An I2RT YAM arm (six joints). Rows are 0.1 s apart.
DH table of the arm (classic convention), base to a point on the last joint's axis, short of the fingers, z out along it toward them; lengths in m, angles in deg. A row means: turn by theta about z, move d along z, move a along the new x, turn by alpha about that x. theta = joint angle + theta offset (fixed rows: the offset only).
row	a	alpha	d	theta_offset
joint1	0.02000	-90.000	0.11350	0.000
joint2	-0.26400	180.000	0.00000	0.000
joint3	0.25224	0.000	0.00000	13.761
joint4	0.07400	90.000	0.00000	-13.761
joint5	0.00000	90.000	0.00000	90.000
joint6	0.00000	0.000	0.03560	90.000
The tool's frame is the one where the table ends.
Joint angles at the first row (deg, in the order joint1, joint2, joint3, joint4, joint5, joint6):
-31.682 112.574 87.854 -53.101 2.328 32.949
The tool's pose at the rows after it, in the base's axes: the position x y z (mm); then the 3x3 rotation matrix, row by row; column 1 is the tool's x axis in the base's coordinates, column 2 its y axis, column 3 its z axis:
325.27 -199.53 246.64; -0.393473 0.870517 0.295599; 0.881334 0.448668 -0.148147; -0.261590 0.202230 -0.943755
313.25 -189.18 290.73; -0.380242 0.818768 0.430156; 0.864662 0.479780 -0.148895; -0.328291 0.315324 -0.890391
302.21 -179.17 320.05; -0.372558 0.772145 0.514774; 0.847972 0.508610 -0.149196; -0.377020 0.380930 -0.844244
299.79 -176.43 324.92; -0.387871 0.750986 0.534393; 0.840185 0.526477 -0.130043; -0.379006 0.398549 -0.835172
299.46 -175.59 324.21; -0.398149 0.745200 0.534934; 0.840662 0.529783 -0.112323; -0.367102 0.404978 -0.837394
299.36 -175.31 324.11; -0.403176 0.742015 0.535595; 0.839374 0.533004 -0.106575; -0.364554 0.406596 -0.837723
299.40 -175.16 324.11; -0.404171 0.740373 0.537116; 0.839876 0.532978 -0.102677; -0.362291 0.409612 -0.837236
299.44 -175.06 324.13; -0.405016 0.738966 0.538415; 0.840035 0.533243 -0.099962; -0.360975 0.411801 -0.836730
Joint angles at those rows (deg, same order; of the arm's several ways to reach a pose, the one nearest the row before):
-31.682 106.235 88.640 -53.167 -1.672 32.927
-31.682 99.877 89.538 -53.144 -5.694 32.599
-31.484 95.373 90.018 -53.167 -8.142 32.272
-31.462 94.542 90.061 -53.429 -9.671 31.442
-31.463 94.564 90.018 -53.867 -10.568 31.201
-31.463 94.563 90.018 -53.998 -10.874 30.982
-31.463 94.565 90.018 -54.019 -11.114 31.004
-31.463 94.563 90.017 -54.020 -11.289 31.004

